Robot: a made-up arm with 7 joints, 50 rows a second.
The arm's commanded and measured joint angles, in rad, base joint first. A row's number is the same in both.
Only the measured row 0 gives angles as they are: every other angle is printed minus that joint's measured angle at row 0.
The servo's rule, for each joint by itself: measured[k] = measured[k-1] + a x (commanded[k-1-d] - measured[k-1]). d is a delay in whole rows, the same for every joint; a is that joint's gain. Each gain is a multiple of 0.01, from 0.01 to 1. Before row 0 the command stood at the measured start. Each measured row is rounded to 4 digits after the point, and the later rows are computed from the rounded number. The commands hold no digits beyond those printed.
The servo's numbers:
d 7
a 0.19 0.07 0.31 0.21 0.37 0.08 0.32
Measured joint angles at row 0:
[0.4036, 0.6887, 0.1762, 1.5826, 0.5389, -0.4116, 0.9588]
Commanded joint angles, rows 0 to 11:
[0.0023, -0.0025, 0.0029, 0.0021, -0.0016, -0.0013, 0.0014]
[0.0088, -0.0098, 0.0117, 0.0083, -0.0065, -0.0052, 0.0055]
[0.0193, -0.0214, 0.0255, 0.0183, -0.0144, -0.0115, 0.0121]
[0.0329, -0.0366, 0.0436, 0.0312, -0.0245, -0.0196, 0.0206]
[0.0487, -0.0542, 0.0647, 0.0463, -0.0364, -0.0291, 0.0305]
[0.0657, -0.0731, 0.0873, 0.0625, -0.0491, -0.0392, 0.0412]
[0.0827, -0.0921, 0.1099, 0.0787, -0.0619, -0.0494, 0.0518]
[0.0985, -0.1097, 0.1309, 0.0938, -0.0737, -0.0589, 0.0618]
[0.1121, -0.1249, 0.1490, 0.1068, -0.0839, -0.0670, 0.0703]
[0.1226, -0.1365, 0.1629, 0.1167, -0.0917, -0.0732, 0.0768]
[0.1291, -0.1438, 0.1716, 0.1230, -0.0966, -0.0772, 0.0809]
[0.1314, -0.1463, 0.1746, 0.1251, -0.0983, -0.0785, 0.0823]
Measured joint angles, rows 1 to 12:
[0.0000, 0.0000, 0.0000, 0.0000, 0.0000, 0.0000, 0.0000]
[0.0000, 0.0000, 0.0000, 0.0000, 0.0000, 0.0000, 0.0000]
[0.0000, 0.0000, 0.0000, 0.0000, 0.0000, 0.0000, 0.0000]
[0.0000, 0.0000, 0.0000, 0.0000, 0.0000, 0.0000, 0.0000]
[0.0000, 0.0000, 0.0000, 0.0000, 0.0000, 0.0000, 0.0000]
[0.0000, 0.0000, 0.0000, 0.0000, 0.0000, 0.0000, 0.0000]
[0.0000, 0.0000, 0.0000, 0.0000, 0.0000, 0.0000, 0.0000]
[0.0004, -0.0002, 0.0009, 0.0004, -0.0006, -0.0001, 0.0004]
[0.0020, -0.0009, 0.0042, 0.0021, -0.0028, -0.0005, 0.0020]
[0.0053, -0.0023, 0.0108, 0.0055, -0.0071, -0.0014, 0.0052]
[0.0105, -0.0047, 0.0210, 0.0109, -0.0135, -0.0029, 0.0101]
[0.0178, -0.0082, 0.0345, 0.0183, -0.0220, -0.0050, 0.0166]

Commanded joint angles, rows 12 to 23:
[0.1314, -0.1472, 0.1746, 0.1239, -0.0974, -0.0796, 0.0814]
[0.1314, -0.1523, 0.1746, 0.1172, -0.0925, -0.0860, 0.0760]
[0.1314, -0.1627, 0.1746, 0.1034, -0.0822, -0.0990, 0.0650]
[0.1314, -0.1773, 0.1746, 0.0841, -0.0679, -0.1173, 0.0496]
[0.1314, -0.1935, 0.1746, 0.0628, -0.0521, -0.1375, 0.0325]
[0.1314, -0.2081, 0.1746, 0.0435, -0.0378, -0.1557, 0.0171]
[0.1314, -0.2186, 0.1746, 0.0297, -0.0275, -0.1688, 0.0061]
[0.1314, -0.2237, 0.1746, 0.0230, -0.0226, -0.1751, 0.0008]
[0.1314, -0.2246, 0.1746, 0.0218, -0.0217, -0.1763, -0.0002]
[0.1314, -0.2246, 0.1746, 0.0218, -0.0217, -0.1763, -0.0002]
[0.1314, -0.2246, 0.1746, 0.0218, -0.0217, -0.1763, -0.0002]
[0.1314, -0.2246, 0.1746, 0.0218, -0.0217, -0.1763, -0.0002]
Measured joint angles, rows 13 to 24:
[0.0269, -0.0127, 0.0509, 0.0276, -0.0320, -0.0077, 0.0245]
[0.0375, -0.0183, 0.0692, 0.0383, -0.0431, -0.0110, 0.0332]
[0.0491, -0.0247, 0.0883, 0.0500, -0.0544, -0.0148, 0.0424]
[0.0611, -0.0317, 0.1071, 0.0619, -0.0653, -0.0190, 0.0513]
[0.0728, -0.0390, 0.1244, 0.0734, -0.0751, -0.0233, 0.0595]
[0.0835, -0.0463, 0.1390, 0.0838, -0.0831, -0.0276, 0.0663]
[0.0926, -0.0533, 0.1500, 0.0925, -0.0887, -0.0317, 0.0714]
[0.1000, -0.0599, 0.1576, 0.0991, -0.0919, -0.0355, 0.0746]
[0.1060, -0.0664, 0.1629, 0.1029, -0.0921, -0.0395, 0.0750]
[0.1108, -0.0731, 0.1665, 0.1030, -0.0884, -0.0443, 0.0718]
[0.1147, -0.0804, 0.1690, 0.0990, -0.0808, -0.0501, 0.0647]
[0.1179, -0.0883, 0.1707, 0.0914, -0.0702, -0.0571, 0.0544]

